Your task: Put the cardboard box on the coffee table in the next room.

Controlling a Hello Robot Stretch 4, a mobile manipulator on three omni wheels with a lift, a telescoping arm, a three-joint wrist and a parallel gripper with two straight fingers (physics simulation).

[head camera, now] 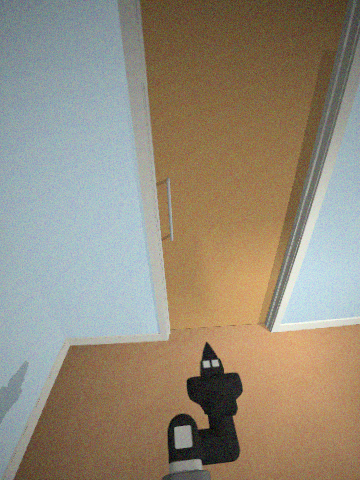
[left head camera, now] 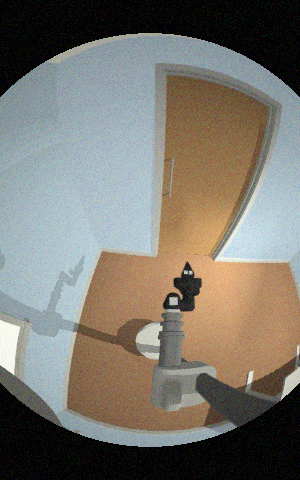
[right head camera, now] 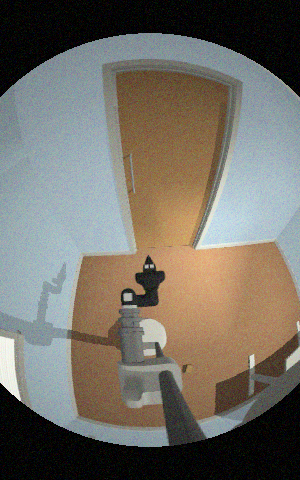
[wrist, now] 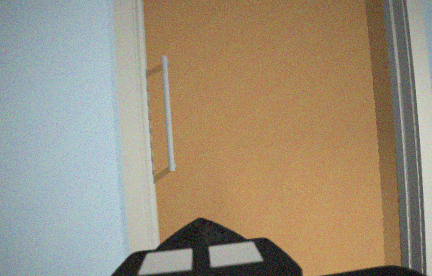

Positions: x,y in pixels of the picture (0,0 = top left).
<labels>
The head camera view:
my gripper: 206,344
brown door: 235,101
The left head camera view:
brown door: 213,134
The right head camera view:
brown door: 171,124
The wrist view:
my gripper: 201,237
brown door: 278,126
</labels>
